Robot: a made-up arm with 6 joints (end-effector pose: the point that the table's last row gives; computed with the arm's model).
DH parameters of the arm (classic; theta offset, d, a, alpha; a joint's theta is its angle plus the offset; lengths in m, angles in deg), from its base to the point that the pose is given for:
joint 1: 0 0.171 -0.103 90
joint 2: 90 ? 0.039 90
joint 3: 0 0.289 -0.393 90
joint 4: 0 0.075 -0.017 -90
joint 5: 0 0.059 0.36 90
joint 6: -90 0.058 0.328 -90
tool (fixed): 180 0.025 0 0
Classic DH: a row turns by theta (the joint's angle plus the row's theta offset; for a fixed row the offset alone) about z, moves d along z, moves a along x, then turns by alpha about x.
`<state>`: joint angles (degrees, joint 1 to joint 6).
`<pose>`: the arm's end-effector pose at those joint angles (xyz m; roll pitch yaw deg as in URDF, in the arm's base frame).
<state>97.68 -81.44 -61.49 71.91 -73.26 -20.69</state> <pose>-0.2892 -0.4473 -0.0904 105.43 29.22 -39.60</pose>
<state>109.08 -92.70 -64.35 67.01 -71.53 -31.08</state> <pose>-0.1253 -0.4831 -0.0073 91.63 26.68 -41.33</pose>
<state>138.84 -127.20 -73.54 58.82 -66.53 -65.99</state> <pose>0.2712 -0.2878 0.1372 70.37 -5.59 -46.01</pose>
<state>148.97 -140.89 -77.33 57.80 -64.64 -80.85</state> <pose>0.3724 -0.1587 0.1644 73.93 -22.38 -48.93</pose>
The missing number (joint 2, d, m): -0.31
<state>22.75 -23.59 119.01 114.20 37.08 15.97</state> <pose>0.2995 0.8593 -0.0808 130.26 -46.10 141.53</pose>
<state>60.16 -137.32 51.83 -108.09 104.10 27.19</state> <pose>-0.8582 -0.5295 0.3661 75.87 21.45 37.16</pose>
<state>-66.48 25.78 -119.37 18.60 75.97 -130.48</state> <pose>0.0675 -0.2810 0.6298 -152.07 -9.70 68.71</pose>
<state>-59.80 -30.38 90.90 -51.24 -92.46 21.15</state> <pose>1.0123 0.1291 0.5993 -32.23 37.60 -127.15</pose>
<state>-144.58 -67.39 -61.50 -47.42 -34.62 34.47</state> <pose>0.6596 0.1054 0.1280 -81.48 42.02 -136.60</pose>
